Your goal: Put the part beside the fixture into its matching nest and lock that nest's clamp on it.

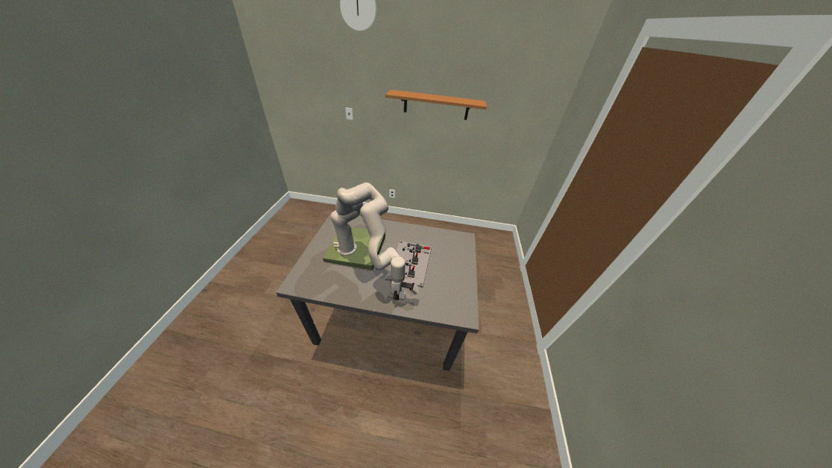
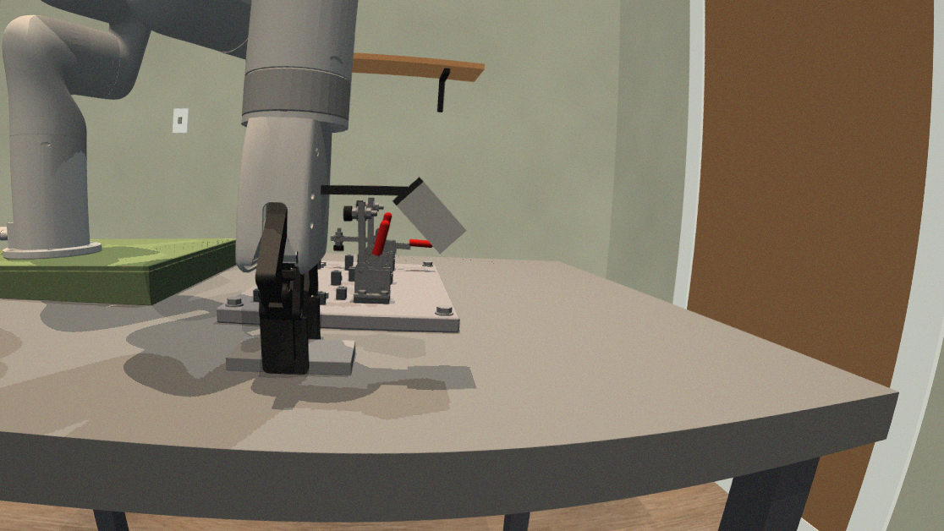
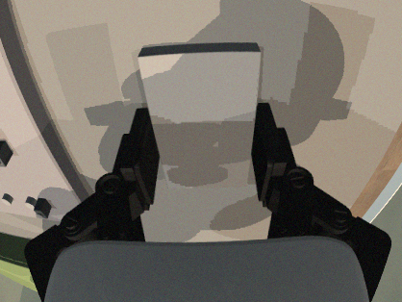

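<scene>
Right now the flat grey part is 20 mm below my hand. From my hand the other things lie so: fixture plate 260 mm to the left, 40 mm ahead, 10 mm below.
</scene>
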